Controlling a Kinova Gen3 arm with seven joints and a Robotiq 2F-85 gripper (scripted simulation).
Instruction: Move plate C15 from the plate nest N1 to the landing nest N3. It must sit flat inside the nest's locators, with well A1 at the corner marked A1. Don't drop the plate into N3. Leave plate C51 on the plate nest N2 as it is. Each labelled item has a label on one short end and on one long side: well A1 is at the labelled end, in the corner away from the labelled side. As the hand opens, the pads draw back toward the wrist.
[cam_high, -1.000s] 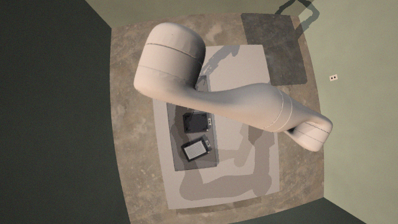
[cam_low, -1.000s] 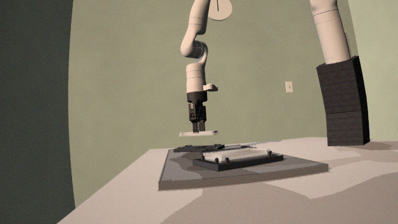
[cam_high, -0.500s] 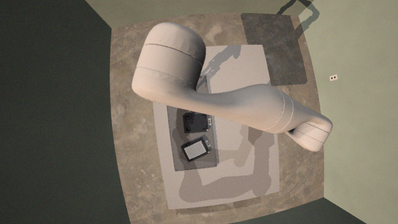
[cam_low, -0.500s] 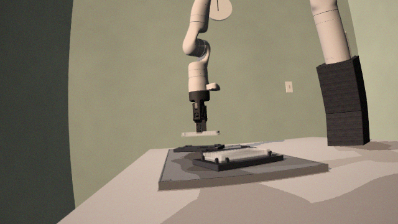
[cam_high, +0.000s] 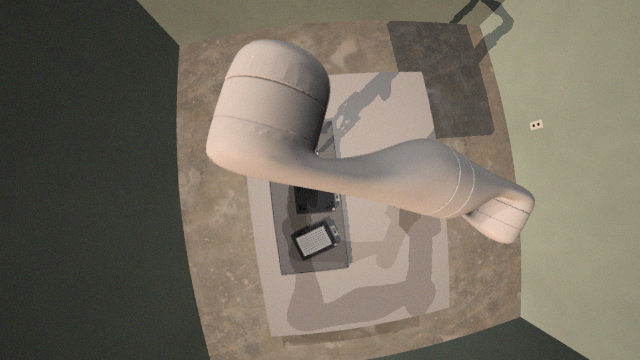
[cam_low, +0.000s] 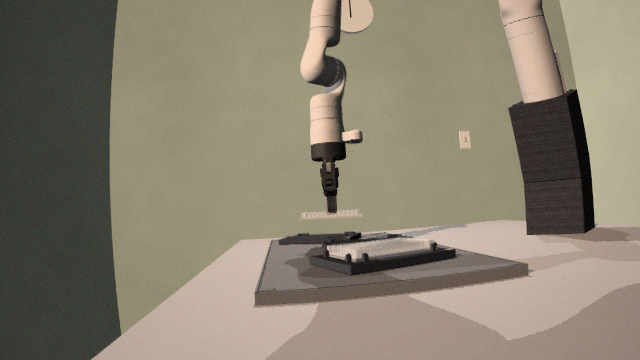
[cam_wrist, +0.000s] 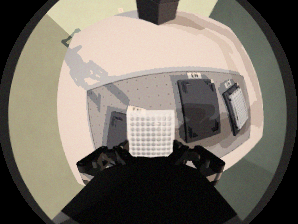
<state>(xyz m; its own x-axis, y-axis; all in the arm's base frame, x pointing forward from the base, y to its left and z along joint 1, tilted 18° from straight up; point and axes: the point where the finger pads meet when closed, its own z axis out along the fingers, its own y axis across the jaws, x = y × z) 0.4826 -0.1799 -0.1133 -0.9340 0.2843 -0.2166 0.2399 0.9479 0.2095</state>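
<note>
My gripper is now 3 cm past the landing nest N3, 15 cm to the right of it and 7 cm above it. The rest, counted from my hand: nest label: 7 cm behind, 2 cm to the right, 7 cm below; black nest N2: 1 cm ahead, 33 cm to the left, 7 cm below; plate nest N1: 1 cm ahead, 6 cm to the right, 7 cm below.
</note>
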